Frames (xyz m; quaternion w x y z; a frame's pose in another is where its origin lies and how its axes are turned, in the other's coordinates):
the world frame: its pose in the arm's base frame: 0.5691 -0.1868 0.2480 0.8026 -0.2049 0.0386 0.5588
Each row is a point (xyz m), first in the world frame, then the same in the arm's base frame.
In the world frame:
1: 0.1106 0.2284 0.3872
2: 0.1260 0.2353 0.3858
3: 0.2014 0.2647 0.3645
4: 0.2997 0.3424 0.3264
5: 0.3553 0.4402 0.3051
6: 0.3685 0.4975 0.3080
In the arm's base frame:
1: 0.3371 0.1213 0.5041
2: 0.3368 0.1364 0.4963
3: 0.3416 0.2035 0.4465
4: 0.3136 0.2986 0.3610
5: 0.2486 0.3681 0.2974
6: 0.2007 0.3975 0.2798

